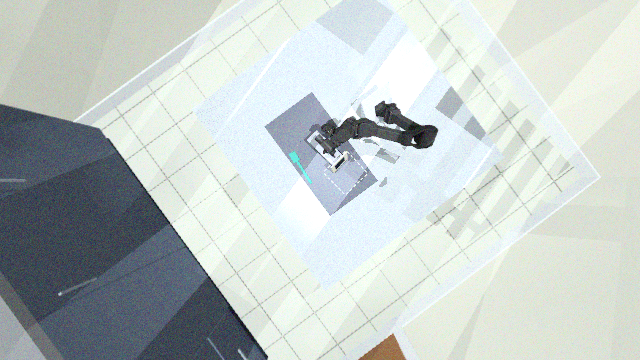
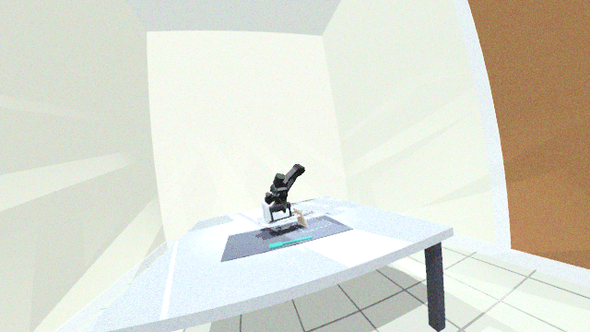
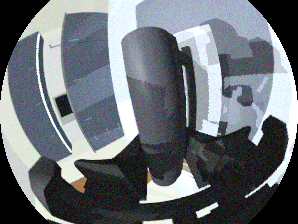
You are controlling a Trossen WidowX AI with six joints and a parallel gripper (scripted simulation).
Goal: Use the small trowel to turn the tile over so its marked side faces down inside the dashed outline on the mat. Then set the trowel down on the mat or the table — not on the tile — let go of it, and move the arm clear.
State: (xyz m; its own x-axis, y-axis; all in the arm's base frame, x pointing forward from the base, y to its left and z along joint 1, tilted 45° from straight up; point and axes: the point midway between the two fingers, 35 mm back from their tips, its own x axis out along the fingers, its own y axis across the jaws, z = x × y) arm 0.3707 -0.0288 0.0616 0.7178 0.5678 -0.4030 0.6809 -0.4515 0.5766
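Right now my gripper tip is 4 cm past the white tile, 9 cm to the right of it and 6 cm above it. From my gripper tip the other things lie so: teal trowel: 15 cm ahead, 4 cm to the right, 12 cm below; then grey mat: 1 cm ahead, 2 cm to the right, 14 cm below.
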